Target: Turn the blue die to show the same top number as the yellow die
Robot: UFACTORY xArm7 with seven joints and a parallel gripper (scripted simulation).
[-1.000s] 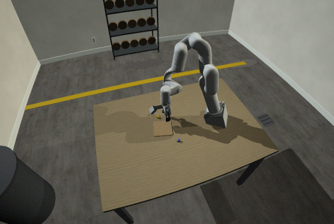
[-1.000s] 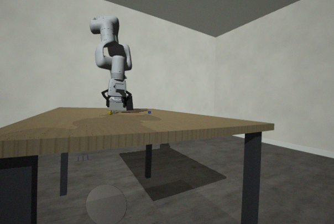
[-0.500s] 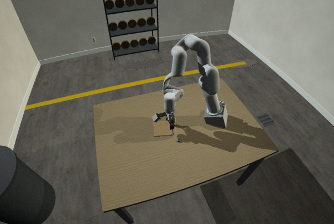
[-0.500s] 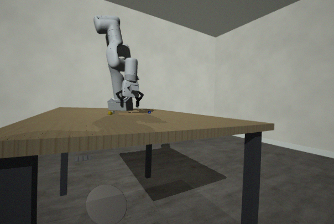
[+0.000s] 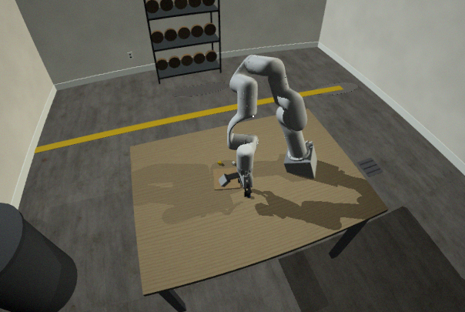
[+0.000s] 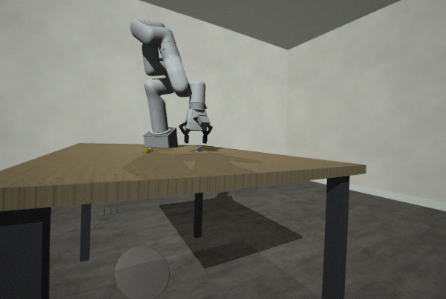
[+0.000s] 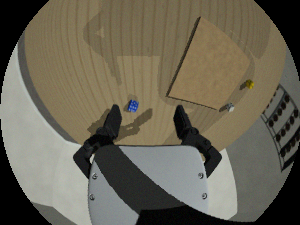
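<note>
The blue die is 1 cm behind my hand, 3 cm to the left of it and 4 cm below it. Round my hand: yellow die 3 cm ahead, 24 cm to the right, 4 cm below; white die 4 cm behind, 20 cm to the right, 4 cm below; tan mat 4 cm ahead, 13 cm to the right, 5 cm below.
</note>
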